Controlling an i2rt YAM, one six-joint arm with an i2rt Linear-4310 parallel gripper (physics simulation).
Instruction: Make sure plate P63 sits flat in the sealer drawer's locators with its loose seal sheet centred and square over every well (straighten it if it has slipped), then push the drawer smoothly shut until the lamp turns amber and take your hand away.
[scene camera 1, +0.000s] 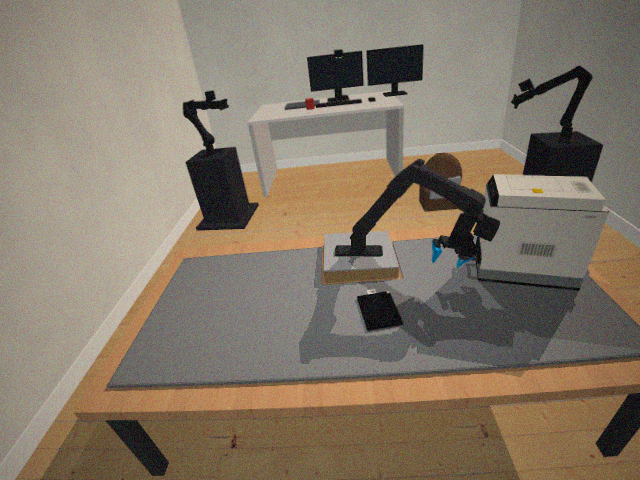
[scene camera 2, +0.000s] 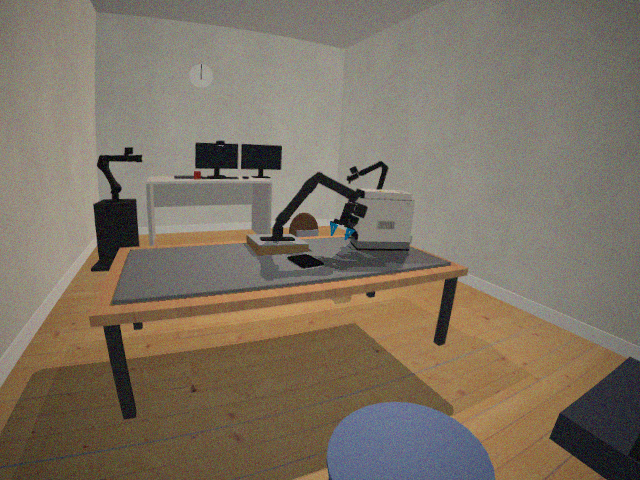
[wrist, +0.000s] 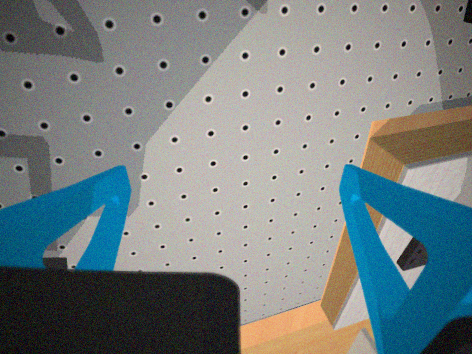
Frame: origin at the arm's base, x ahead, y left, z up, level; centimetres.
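Where they show: gripper, between the fingertips: (scene camera 1: 445, 264) (scene camera 2: 338, 238) (wrist: 235, 177); arm's base, origin of its link: (scene camera 1: 358, 251) (scene camera 2: 277, 239).
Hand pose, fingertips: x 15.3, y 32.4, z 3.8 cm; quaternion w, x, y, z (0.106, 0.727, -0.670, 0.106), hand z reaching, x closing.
Observation:
Each offset is from my fingertips to the top centre of the thing. "spot": to the spot under its first point. Level surfaces: height alone.
The sealer {dy +30.9, dx -5.5, dz +27.5 cm} (scene camera 1: 540, 235) (scene camera 2: 385, 212) is a tall white box at the right of the mat. Its drawer side faces the arm and is mostly hidden. Plate P63, its seal sheet and the lamp cannot be made out in any view. My gripper (scene camera 1: 448, 260) (scene camera 2: 340, 236) (wrist: 235, 177) is open and empty, its blue fingers wide apart and pointing down. It hangs above the mat, close to the left of the sealer. In the wrist view, perforated mat shows between the fingers.
A black pad {spot: dy -24.5, dx +17.5, dz -6.7 cm} (scene camera 1: 379, 311) (scene camera 2: 305, 260) lies on the grey mat {dz -7.9 cm} (scene camera 1: 217, 320) (scene camera 2: 196, 271). The arm's base stands on a wooden-sided block (scene camera 1: 361, 273) (scene camera 2: 281, 248), whose corner (wrist: 380, 137) is near the right finger in the wrist view.

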